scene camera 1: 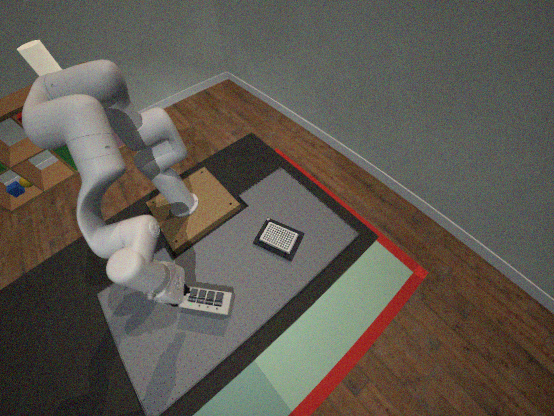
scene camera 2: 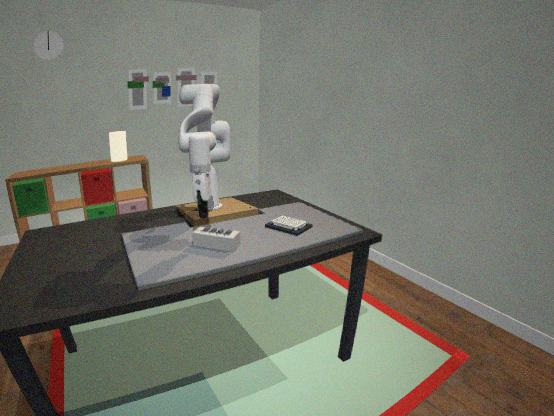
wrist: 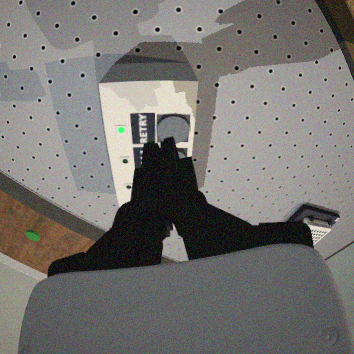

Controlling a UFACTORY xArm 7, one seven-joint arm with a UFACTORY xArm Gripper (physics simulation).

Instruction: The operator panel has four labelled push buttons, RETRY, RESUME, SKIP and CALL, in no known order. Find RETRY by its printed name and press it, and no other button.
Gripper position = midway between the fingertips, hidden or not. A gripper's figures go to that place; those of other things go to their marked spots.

Labels:
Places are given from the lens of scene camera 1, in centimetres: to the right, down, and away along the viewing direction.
my gripper (scene camera 1: 185,291): -29, 26, 65
white well plate (scene camera 1: 274,235): -1, 11, 82
operator panel (scene camera 1: 205,304): -23, 31, 68

